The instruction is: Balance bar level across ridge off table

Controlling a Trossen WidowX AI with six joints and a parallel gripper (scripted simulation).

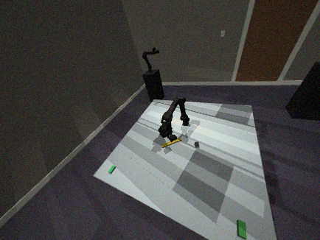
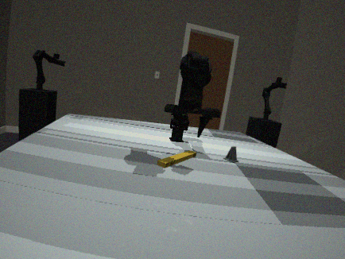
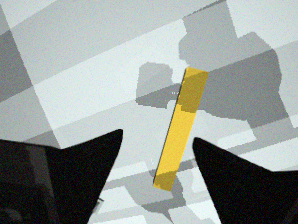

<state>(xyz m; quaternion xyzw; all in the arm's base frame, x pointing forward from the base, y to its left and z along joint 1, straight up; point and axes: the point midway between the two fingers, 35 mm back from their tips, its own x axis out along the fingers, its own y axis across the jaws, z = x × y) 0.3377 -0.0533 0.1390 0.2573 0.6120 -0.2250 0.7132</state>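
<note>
The yellow bar is 100 mm below my gripper tip, 40 mm behind it and 10 mm to the right of it.
</note>
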